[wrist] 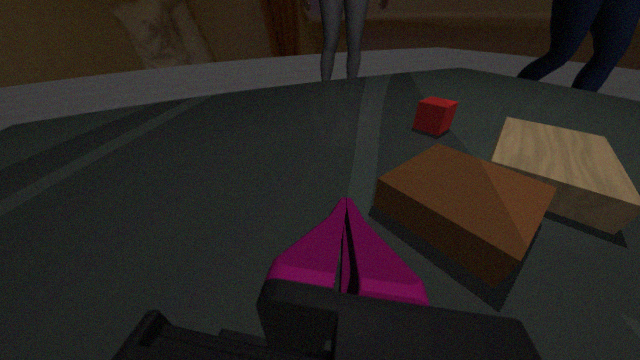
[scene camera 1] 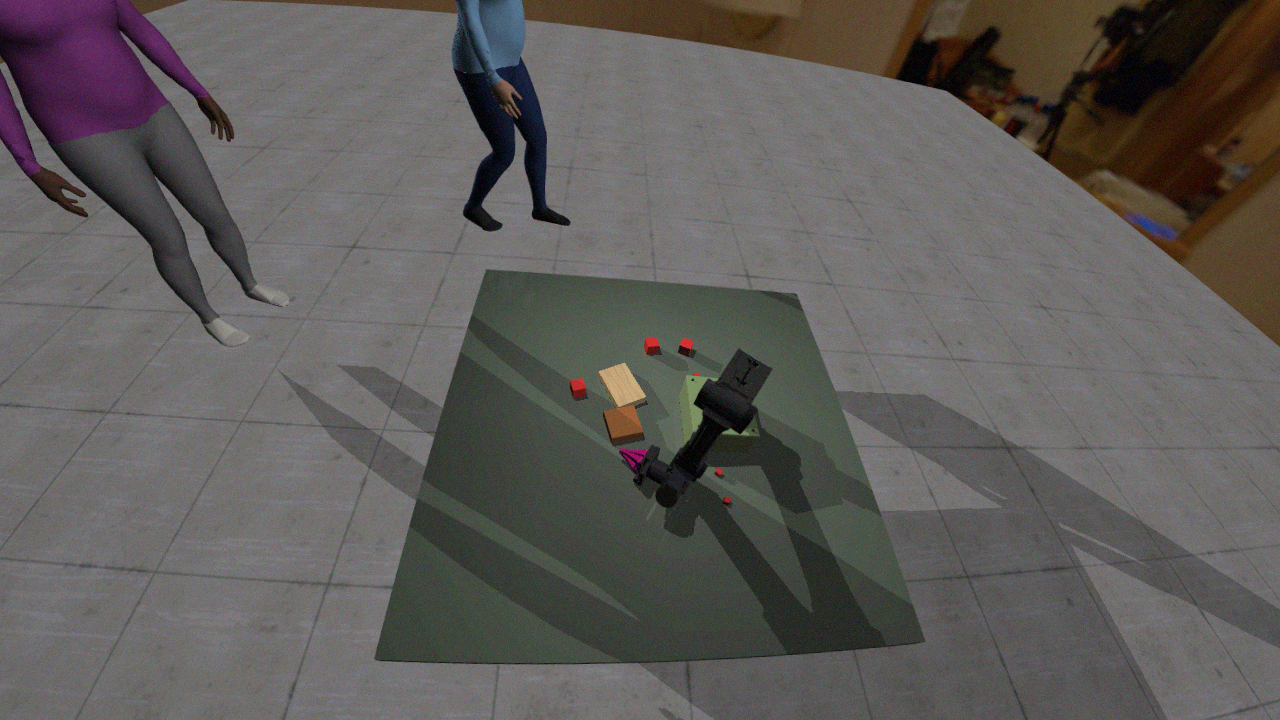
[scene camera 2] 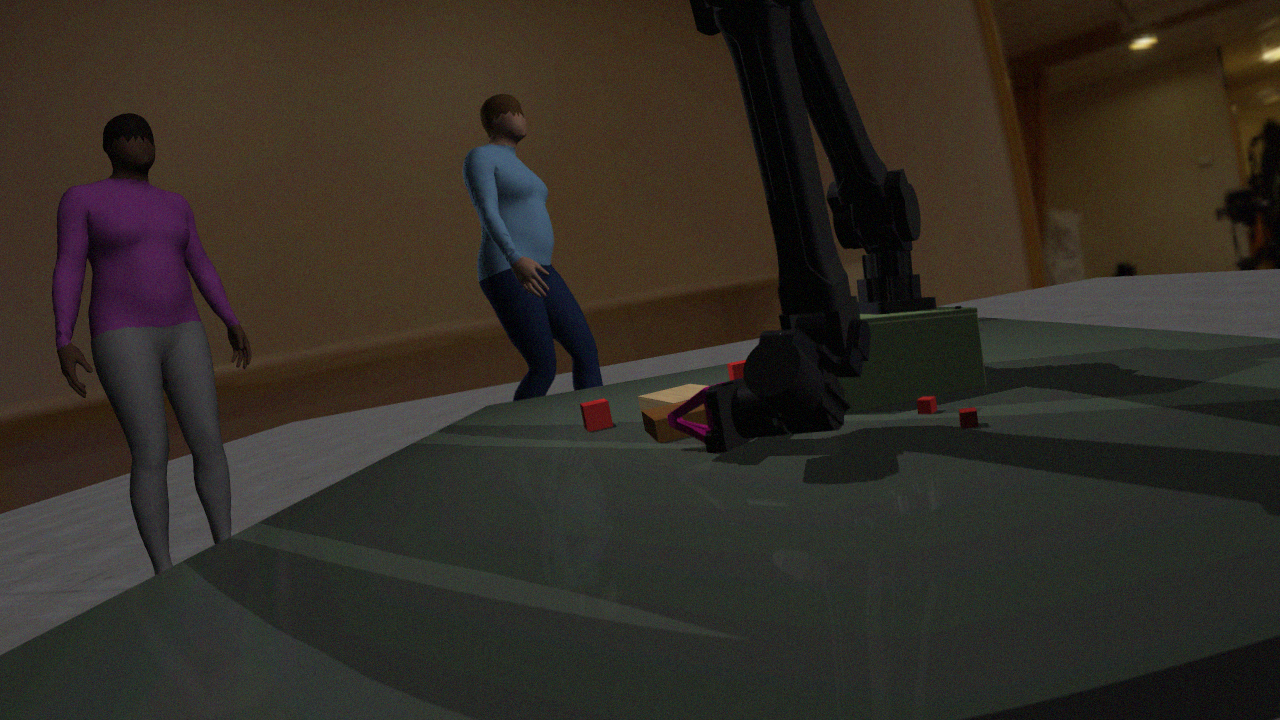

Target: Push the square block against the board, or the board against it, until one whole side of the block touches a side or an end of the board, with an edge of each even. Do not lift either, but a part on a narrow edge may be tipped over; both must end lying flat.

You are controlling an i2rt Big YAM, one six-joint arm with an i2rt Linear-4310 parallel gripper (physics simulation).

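Pixels of known places: gripper, fingertip midpoint: (wrist: 345, 205) (scene camera 1: 619, 450) (scene camera 2: 669, 420); arm's base, link origin: (scene camera 2: 890, 311).
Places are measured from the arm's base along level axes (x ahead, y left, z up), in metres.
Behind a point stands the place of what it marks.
Observation:
The square block (scene camera 1: 623, 423) {x 0.314, y 0.013, z -0.075 m} (scene camera 2: 660, 428) {x 0.348, y 0.060, z -0.086 m} (wrist: 460, 195) {x 0.307, y 0.023, z -0.075 m}, orange-brown, lies flat. The board (scene camera 1: 621, 383) {x 0.303, y -0.134, z -0.075 m} (scene camera 2: 677, 394) {x 0.310, y -0.122, z -0.075 m} (wrist: 560, 155) {x 0.292, y -0.116, z -0.075 m}, pale wood, lies flat behind it. One side of the block faces the board's near end, very close to it; whether they touch cannot be told. The block sits offset to the left of that end in scene camera 1, so their edges are not even. My gripper (scene camera 1: 622, 454) {x 0.337, y 0.104, z -0.070 m} (scene camera 2: 671, 420) {x 0.337, y 0.104, z -0.070 m} (wrist: 345, 205) {x 0.337, y 0.104, z -0.070 m} is shut and empty, with magenta fingers low over the table, on the near side of the block and apart from it in the wrist view.
A red cube (scene camera 1: 578, 388) {x 0.440, y -0.113, z -0.064 m} (scene camera 2: 597, 414) {x 0.437, y -0.109, z -0.081 m} (wrist: 435, 116) {x 0.428, y -0.111, z -0.079 m} lies left of the board. Two red cubes (scene camera 1: 651, 345) {x 0.183, y -0.281, z -0.064 m} (scene camera 1: 685, 346) {x 0.063, y -0.273, z -0.064 m} lie behind it. A green box (scene camera 1: 693, 402) {x 0.115, y 0.007, z 0.009 m} (scene camera 2: 921, 358) {x 0.021, y 0.117, z -0.055 m} stands right, with small red cubes (scene camera 1: 718, 472) {x 0.058, y 0.187, z -0.088 m} (scene camera 1: 726, 500) {x 0.057, y 0.271, z -0.088 m} in front.

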